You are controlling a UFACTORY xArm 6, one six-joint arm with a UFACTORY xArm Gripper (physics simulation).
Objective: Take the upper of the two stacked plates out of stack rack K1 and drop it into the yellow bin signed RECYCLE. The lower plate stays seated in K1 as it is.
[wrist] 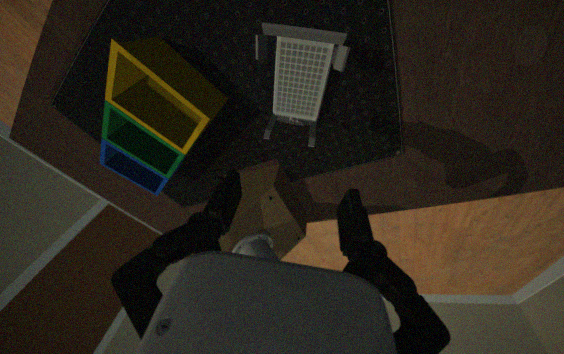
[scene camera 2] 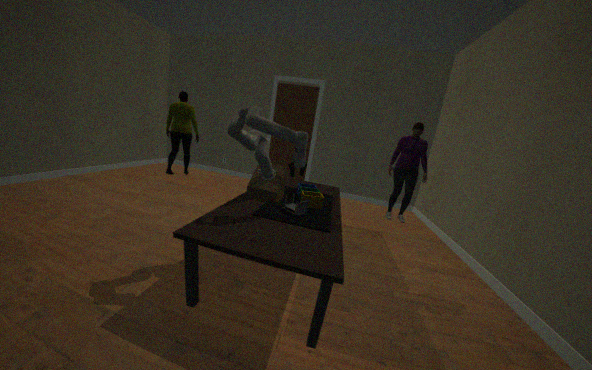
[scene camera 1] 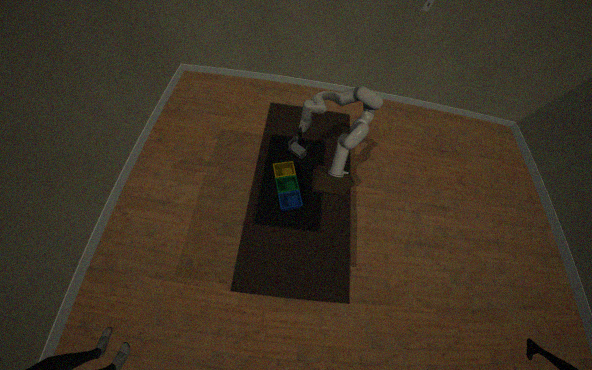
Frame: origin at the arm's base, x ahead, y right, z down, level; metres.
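Seen in the pictures: gripper, fingertip midpoint: (wrist: 291,190) (scene camera 2: 296,176) (scene camera 1: 303,132); arm's base, origin of the base link: (wrist: 252,250) (scene camera 2: 268,174) (scene camera 1: 335,174).
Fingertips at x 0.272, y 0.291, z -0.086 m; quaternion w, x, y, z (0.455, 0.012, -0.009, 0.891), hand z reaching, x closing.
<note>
Offsets run from my fingertips to a thing's top centre. "spot": to the spot under its first point. Level surfaces: height alone.
A pale grid-patterned plate {dz +0.218, dx +0.025, dy -0.003 m} (wrist: 301,77) lies in the grey stack rack K1 {dz +0.151, dx +0.019, dy -0.007 m} (wrist: 305,32) (scene camera 2: 298,209) in the wrist view. A lower plate cannot be told apart beneath it. The rack has a tall end wall, side guides and two prongs at its other end. The yellow bin (scene camera 1: 285,171) (scene camera 2: 314,201) (wrist: 187,75) stands beside the rack, open at the top; its sign is not readable. My gripper (scene camera 1: 300,134) (scene camera 2: 297,170) (wrist: 291,190) is open and empty, pointing down above the table near the rack. Its fingers are apart from the plate and rack.
A green bin (scene camera 1: 287,184) (wrist: 145,142) and a blue bin {spot: dz +0.265, dx +0.055, dy -0.475 m} (scene camera 1: 290,200) (wrist: 132,165) adjoin the yellow bin in a row. They stand on a dark mat {dz +0.270 m} (scene camera 1: 265,215) on the brown table {dz +0.283 m} (scene camera 1: 295,265) (scene camera 2: 250,240). The arm's base block (scene camera 1: 327,186) (wrist: 257,200) is beside the mat.
</note>
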